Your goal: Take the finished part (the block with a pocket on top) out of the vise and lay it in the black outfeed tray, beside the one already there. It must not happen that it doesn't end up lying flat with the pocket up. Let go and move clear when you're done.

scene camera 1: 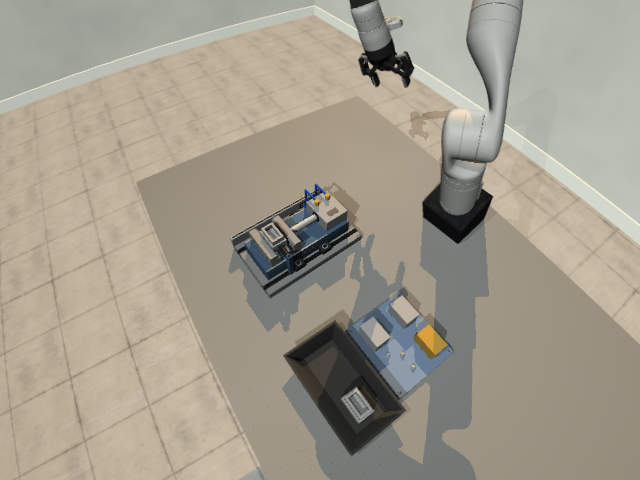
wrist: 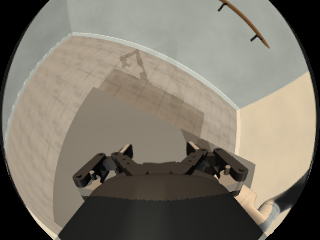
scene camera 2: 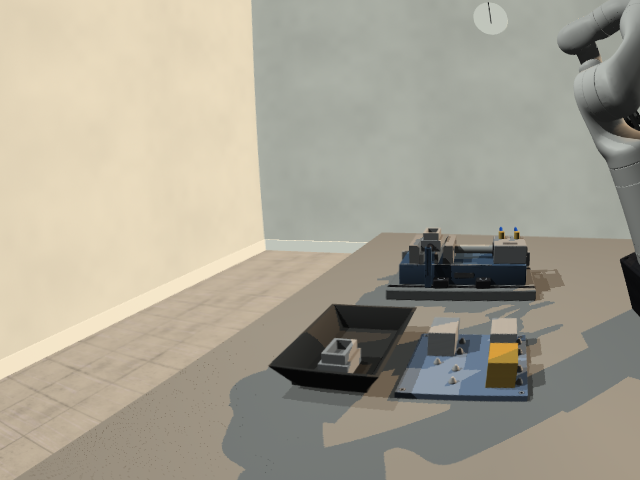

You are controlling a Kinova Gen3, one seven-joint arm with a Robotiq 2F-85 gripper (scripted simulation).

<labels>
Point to a light blue plate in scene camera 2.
422, 379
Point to a blue vise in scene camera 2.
At 501, 274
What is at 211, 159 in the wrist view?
My gripper.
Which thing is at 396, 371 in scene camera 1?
A light blue plate.
</labels>
